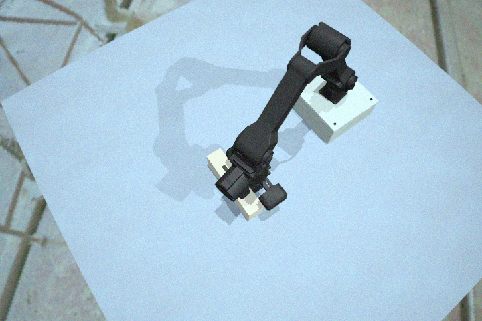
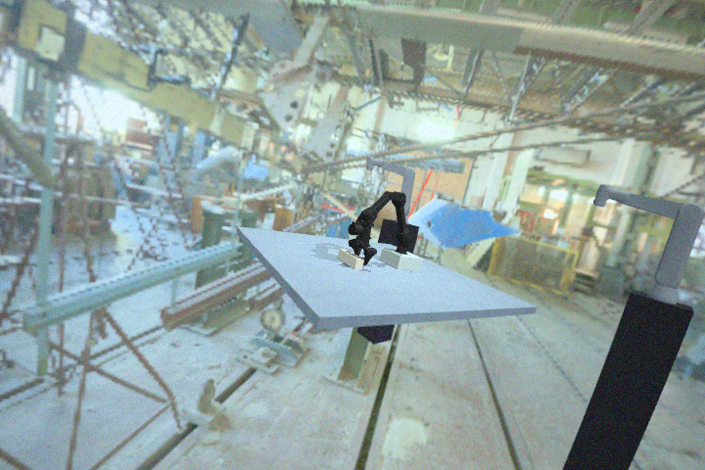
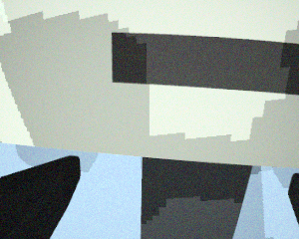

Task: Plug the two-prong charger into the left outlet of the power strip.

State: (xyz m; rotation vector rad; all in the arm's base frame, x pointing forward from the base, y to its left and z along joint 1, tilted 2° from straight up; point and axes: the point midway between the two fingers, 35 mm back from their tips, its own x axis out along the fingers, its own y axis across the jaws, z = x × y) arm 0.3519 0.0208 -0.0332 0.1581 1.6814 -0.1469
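Right now the dark grey charger is 20 mm ahead of my gripper tip and 10 mm above it.
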